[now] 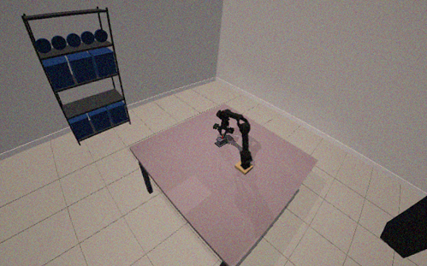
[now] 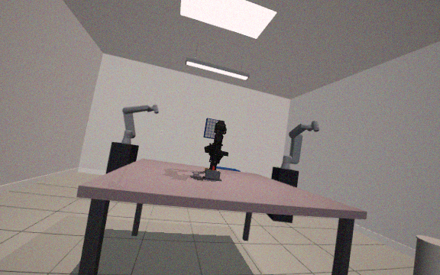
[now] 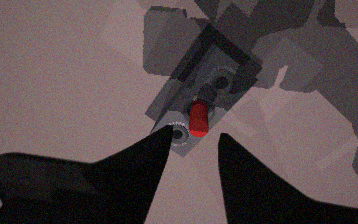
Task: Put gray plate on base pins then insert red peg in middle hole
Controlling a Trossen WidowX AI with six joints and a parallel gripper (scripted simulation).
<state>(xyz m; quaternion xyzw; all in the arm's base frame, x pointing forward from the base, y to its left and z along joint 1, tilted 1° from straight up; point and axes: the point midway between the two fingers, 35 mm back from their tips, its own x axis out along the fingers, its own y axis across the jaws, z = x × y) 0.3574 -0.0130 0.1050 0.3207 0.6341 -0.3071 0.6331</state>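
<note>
The red peg lies 50 mm below my gripper tip. Round my gripper tip: gray plate (50 mm below).
</note>
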